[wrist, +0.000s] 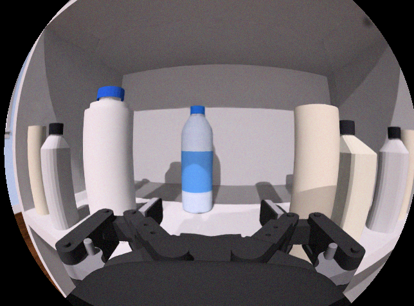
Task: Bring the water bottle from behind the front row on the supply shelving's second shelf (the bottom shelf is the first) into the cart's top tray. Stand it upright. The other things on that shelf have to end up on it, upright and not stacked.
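Observation:
The water bottle (197, 170), clear with a blue label and blue cap, stands upright towards the back of the shelf (172, 220), near the middle of the wrist view. My gripper (210, 210) is open and empty. The bottle stands beyond the fingertips and lines up with the gap between them, a little left of its centre. A white bottle with a blue cap (110, 155) stands upright in front on the left. A cream cylinder (316, 155) stands upright in front on the right. The cart does not show.
A grey bottle (60, 175) and a cream cylinder (37, 165) stand far left. A cream angular bottle (356, 175), a grey bottle (391, 180) and part of a cream object (408, 170) stand at right. Side walls and a low ceiling (220, 35) enclose the shelf.

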